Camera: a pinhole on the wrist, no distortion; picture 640 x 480 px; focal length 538.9 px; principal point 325.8 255.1 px. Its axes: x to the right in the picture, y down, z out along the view. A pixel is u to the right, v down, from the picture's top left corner.
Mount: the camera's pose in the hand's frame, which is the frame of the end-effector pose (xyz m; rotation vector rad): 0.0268 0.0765 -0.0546 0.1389 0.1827 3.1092
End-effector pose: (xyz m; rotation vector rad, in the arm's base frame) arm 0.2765 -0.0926 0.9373 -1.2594 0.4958 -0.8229
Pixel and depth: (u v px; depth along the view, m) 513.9 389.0 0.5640
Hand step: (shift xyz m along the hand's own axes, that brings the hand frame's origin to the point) -0.1209 0.0084 0.5370
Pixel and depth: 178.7 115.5 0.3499
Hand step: 0.1552 0.2042 0.2725
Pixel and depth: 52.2 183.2 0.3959
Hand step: 0.2637 0.1689 0.3132
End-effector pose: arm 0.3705 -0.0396 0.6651 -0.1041 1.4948 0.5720
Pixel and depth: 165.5 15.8 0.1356
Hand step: 0.0803 0.1508 0.0689
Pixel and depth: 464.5 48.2 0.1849
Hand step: -0.0026 0.1698 0.1241
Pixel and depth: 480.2 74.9 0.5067
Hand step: -0.0689 0.3076 0.4393
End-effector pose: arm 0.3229 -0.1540 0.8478 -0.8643 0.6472 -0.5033
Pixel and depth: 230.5 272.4 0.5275
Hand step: 0.1670 0.1181 0.4610
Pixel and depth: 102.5 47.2 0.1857
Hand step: 0.1215 0.1669 0.1139
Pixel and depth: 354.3 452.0 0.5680
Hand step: 0.0443 -0.0629 0.5343
